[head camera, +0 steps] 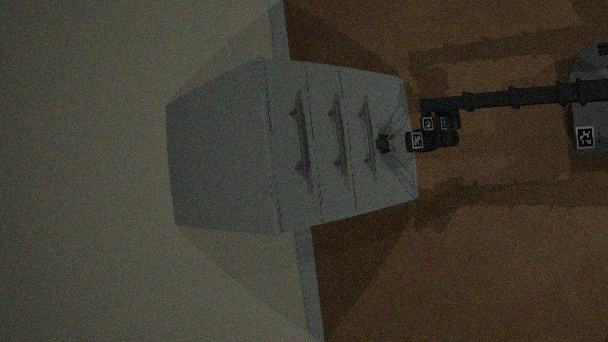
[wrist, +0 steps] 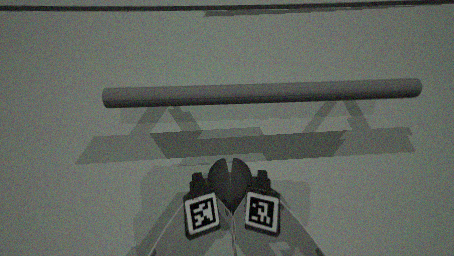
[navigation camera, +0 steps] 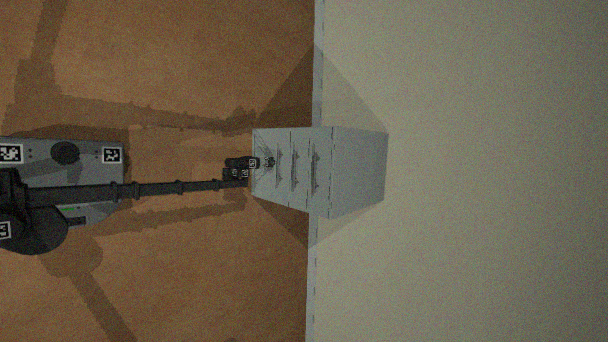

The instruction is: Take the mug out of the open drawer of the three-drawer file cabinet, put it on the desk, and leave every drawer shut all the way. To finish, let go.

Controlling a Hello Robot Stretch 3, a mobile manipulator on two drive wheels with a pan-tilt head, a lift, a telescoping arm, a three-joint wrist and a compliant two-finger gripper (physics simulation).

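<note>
The grey three-drawer file cabinet (head camera: 220, 150) (navigation camera: 357, 165) stands against the wall and shows sideways in the head and navigation views. Its three drawer fronts look flush, with no visible gap. My gripper (head camera: 380, 143) (navigation camera: 272, 162) (wrist: 229, 176) is shut with its fingertips together and nothing between them. It is in front of the bottom drawer, close to its front. The bottom drawer's bar handle (head camera: 370, 135) (navigation camera: 279, 170) (wrist: 260, 93) runs level above the fingertips in the wrist view, apart from them. The mug and the desk do not show in these views.
The pale wall (head camera: 100, 280) (navigation camera: 475, 175) with its grey baseboard (head camera: 307, 280) (navigation camera: 311, 280) runs behind the cabinet. My dark telescoping arm (head camera: 540, 94) (navigation camera: 160, 189) reaches across the brown floor (head camera: 500, 260) (navigation camera: 200, 290). Shadows of the arm and gripper fall on the floor and cabinet front.
</note>
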